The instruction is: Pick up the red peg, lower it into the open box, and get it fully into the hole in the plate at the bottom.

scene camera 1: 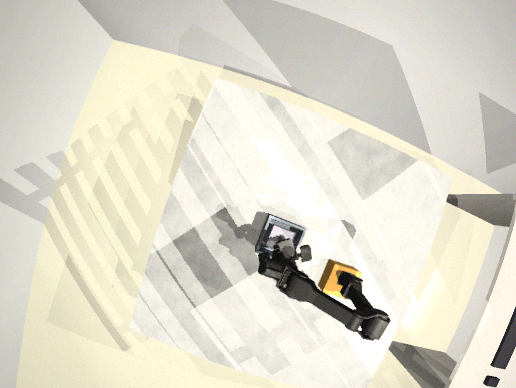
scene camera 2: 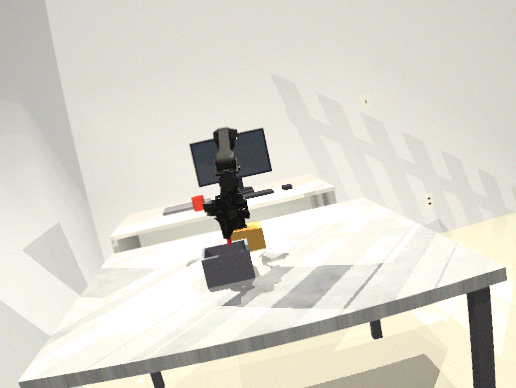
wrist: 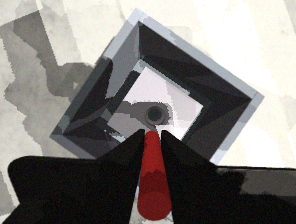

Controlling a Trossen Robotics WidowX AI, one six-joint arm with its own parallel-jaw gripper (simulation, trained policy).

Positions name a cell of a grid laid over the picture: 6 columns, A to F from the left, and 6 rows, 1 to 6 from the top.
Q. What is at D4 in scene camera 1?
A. A grey box.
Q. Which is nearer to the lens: the red peg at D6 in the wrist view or the grey box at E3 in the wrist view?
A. The red peg.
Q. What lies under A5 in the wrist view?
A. My gripper.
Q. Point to a plate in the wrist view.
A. At D3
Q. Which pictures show my gripper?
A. Scene camera 1, scene camera 2 and the wrist view: all of them.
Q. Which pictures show the grey box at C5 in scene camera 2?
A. Scene camera 1, scene camera 2 and the wrist view: all of them.
